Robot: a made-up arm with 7 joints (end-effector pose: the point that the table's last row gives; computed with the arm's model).
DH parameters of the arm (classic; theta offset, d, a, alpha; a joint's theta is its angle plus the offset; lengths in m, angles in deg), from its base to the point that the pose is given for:
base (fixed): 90 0.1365 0 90
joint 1: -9.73 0 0.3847 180
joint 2: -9.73 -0.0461 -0.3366 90
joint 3: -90 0.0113 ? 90
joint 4: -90 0.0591 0.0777 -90
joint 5: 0 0.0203 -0.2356 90
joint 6: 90 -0.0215 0.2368 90
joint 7: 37.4 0 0.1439 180
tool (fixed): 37.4 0.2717 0 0
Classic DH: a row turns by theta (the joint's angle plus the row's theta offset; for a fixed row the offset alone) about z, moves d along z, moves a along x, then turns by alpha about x.
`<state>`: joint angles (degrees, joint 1 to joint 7).
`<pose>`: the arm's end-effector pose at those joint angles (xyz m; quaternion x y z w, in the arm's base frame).
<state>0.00 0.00 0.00 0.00 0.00 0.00 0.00</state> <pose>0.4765 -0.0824 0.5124 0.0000 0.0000 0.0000 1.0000</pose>
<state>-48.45 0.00 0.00 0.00 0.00 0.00 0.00</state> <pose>0.4765 0.2266 0.4475 -0.4103 0.0000 0.0000 0.9119</pose>
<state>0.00 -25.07 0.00 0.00 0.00 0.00 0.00</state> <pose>0.4765 -0.2258 0.2753 0.2170 0.0000 0.0000 0.9762</pose>
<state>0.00 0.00 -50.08 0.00 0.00 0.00 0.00</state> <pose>0.2264 -0.3678 0.5124 0.0000 0.0000 -0.4233 0.9060</pose>
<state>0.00 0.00 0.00 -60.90 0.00 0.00 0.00</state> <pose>0.6611 -0.0824 -0.0328 0.0000 0.5068 0.0000 0.8621</pose>
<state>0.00 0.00 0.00 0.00 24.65 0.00 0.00</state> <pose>0.4765 -0.2880 0.4387 0.2135 0.0000 0.0000 0.9770</pose>
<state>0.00 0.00 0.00 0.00 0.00 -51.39 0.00</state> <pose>0.5568 -0.0824 0.1359 0.0000 0.4336 0.0000 0.9011</pose>
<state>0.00 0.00 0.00 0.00 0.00 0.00 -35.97</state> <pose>0.5061 0.0014 0.5124 0.0000 0.0000 0.3088 0.9511</pose>
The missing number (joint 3, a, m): 0.059
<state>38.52 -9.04 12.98 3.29 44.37 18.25 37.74</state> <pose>0.4024 -0.4182 -0.0948 0.7314 0.1017 -0.2208 0.6371</pose>
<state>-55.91 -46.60 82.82 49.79 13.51 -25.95 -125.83</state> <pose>0.0371 -0.0525 0.3201 -0.0363 0.1492 -0.9388 0.3084</pose>
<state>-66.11 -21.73 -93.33 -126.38 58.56 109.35 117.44</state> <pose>-0.2567 -0.1473 0.3073 -0.0119 0.1981 0.6936 0.6925</pose>
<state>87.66 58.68 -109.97 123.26 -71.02 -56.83 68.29</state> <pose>0.2253 -0.1852 0.6535 0.2959 0.2310 0.7721 0.5127</pose>
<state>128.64 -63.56 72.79 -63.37 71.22 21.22 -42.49</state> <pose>0.7540 -0.0078 0.6812 -0.6968 0.4706 -0.3467 0.4157</pose>
